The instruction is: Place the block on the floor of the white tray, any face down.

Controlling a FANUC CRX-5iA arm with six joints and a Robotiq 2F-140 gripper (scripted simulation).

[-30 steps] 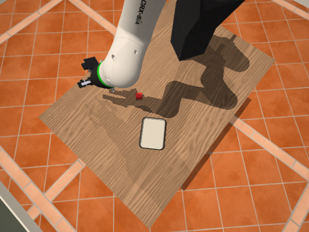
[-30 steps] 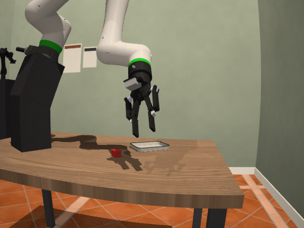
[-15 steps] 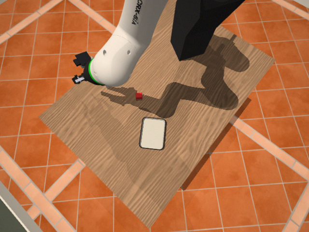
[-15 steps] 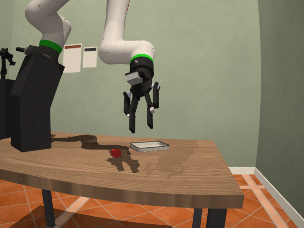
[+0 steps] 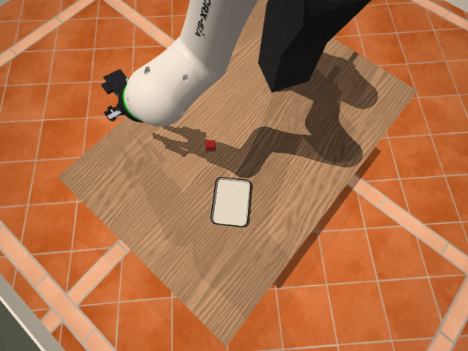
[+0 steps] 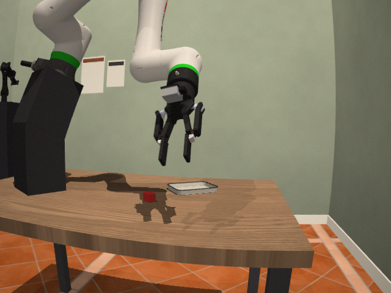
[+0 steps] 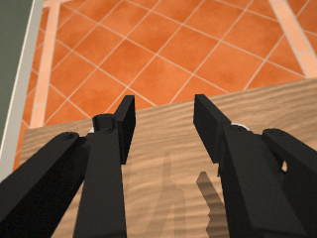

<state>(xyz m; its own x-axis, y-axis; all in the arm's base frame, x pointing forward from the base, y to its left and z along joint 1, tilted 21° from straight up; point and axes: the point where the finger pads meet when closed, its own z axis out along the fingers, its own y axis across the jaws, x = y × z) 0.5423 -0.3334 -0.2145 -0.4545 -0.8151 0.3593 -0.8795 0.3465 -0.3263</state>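
Right now my hand is 250 mm to the right of the red block, 180 mm above it and 100 mm past it. From my hand the other things lie so: white tray: 430 mm to the left, 180 mm below, 40 mm ahead.
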